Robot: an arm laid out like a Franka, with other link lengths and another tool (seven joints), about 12 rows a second.
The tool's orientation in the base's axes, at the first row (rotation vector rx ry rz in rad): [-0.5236 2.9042 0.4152]
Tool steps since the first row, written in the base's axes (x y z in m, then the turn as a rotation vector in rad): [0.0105 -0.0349 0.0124 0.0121 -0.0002 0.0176]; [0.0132 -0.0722 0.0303 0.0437 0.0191 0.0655]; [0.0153 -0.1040 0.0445 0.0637 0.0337 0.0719]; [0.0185 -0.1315 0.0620 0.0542 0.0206 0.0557]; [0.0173 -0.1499 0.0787 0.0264 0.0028 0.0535]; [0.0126 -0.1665 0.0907 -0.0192 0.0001 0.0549]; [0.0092 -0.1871 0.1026 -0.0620 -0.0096 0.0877]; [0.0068 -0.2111 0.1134 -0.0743 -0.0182 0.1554]
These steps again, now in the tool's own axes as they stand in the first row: [-0.0012 -0.0322 -0.0210 -0.0148 -0.0003 -0.0154]; [0.0045 -0.0625 -0.0488 -0.0600 0.0172 -0.0517]; [0.0098 -0.0884 -0.0715 -0.0844 0.0246 -0.0513]; [0.0119 -0.1101 -0.0960 -0.0682 0.0123 -0.0408]; [0.0155 -0.1222 -0.1174 -0.0363 0.0059 -0.0471]; [0.0226 -0.1325 -0.1343 0.0065 0.0203 -0.0541]; [0.0299 -0.1470 -0.1521 0.0424 0.0350 -0.0927]; [0.0375 -0.1651 -0.1697 0.0426 0.0481 -0.1608]
